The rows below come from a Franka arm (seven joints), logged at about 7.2 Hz.
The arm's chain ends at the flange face. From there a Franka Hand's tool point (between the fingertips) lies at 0.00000 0.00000 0.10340 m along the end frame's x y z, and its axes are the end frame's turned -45 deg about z.
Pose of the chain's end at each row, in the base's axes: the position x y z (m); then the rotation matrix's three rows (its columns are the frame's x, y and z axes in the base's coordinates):
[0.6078, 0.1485, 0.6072], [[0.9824, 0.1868, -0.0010], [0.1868, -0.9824, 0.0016], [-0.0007, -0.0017, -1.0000]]
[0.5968, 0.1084, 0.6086], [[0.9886, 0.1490, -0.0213], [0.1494, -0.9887, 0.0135], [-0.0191, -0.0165, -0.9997]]
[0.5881, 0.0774, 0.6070], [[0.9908, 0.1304, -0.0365], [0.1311, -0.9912, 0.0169], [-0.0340, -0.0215, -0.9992]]
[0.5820, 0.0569, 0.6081], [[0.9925, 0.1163, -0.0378], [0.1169, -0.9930, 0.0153], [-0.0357, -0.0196, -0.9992]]
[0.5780, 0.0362, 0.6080], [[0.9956, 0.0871, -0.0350], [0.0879, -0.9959, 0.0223], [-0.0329, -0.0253, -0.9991]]
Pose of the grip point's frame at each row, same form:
[0.6077, 0.1487, 0.5038], [[0.5626, 0.8267, -0.0010], [0.8267, -0.5626, 0.0016], [0.0007, -0.0017, -1.0000]]
[0.5946, 0.1098, 0.5052], [[0.5937, 0.8044, -0.0213], [0.8048, -0.5935, 0.0135], [-0.0018, -0.0252, -0.9997]]
[0.5843, 0.0791, 0.5037], [[0.6084, 0.7928, -0.0365], [0.7936, -0.6082, 0.0169], [-0.0088, -0.0392, -0.9992]]
[0.5781, 0.0585, 0.5048], [[0.6196, 0.7840, -0.0378], [0.7848, -0.6195, 0.0153], [-0.0114, -0.0391, -0.9992]]
[0.5744, 0.0385, 0.5047], [[0.6424, 0.7656, -0.0350], [0.7664, -0.6421, 0.0223], [-0.0054, -0.0412, -0.9991]]

